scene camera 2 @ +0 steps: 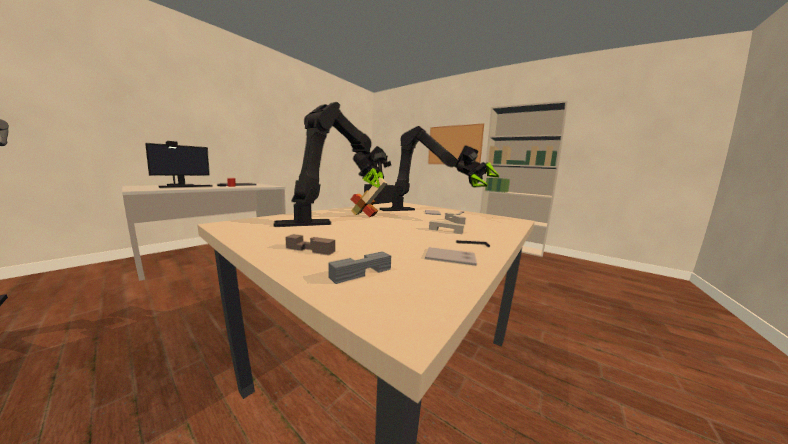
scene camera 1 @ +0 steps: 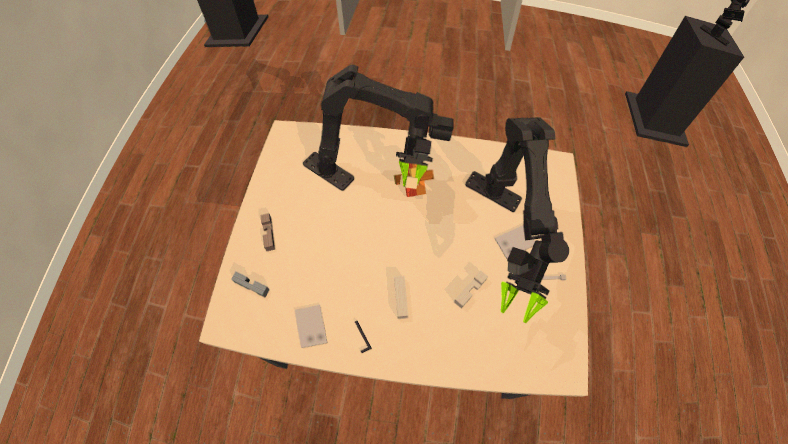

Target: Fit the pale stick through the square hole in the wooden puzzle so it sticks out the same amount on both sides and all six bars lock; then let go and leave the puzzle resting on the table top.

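Where they show: left gripper, fingertip midpoint: [scene camera 2: 493, 180] [scene camera 1: 513, 317]; right gripper, fingertip midpoint: [scene camera 2: 381, 187] [scene camera 1: 409, 187]; left arm's base, link origin: [scene camera 2: 397, 209] [scene camera 1: 493, 192]; right arm's base, link origin: [scene camera 2: 303, 223] [scene camera 1: 328, 171].
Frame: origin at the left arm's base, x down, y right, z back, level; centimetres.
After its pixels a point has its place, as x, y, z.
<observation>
The wooden puzzle [scene camera 1: 421, 189] [scene camera 2: 370, 210], of red, orange and brown bars, is at the back middle of the table, tilted in scene camera 2. The pale stick [scene camera 1: 411, 183] {-16.7, 19.9, -22.8} [scene camera 2: 376, 191] {-12.0, 22.6, -22.2} slants up out of it; a long part shows on the upper side. How far it reaches through the hole is hidden. My right gripper [scene camera 1: 412, 179] {-13.7, 20.7, -22.5} [scene camera 2: 374, 179] {-13.7, 20.7, -22.5} is shut on the pale stick near its upper end, above the puzzle. My left gripper [scene camera 1: 513, 316] {-19.4, -23.9, -43.5} [scene camera 2: 491, 179] {-19.4, -23.9, -43.5} is open and empty, raised over the table's front right in scene camera 1, far from the puzzle.
On the table [scene camera 1: 352, 231] {0.0, 31.3, -39.3} [scene camera 2: 386, 308] {0.0, 47.3, -86.0} lie a dark brown notched bar [scene camera 1: 267, 236] {-3.1, 52.3, -57.5} [scene camera 2: 322, 245] {-2.2, 51.9, -60.0}, a blue-grey one [scene camera 1: 250, 284] {-3.1, 45.8, -73.2} [scene camera 2: 347, 269] {-2.3, 50.2, -75.4}, two pale grey bars [scene camera 1: 400, 297] {-3.1, 5.7, -49.9} [scene camera 1: 467, 292] {-3.1, -10.1, -37.8}, a grey plate [scene camera 1: 310, 322] {-0.6, 23.6, -71.0} [scene camera 2: 449, 256] {-0.6, 24.2, -72.8}, a black hex key [scene camera 1: 363, 335] {-0.7, 8.4, -65.0} [scene camera 2: 471, 242] {-0.4, 8.9, -65.1} and another plate [scene camera 1: 511, 239] {-0.6, -13.5, -13.3}.
</observation>
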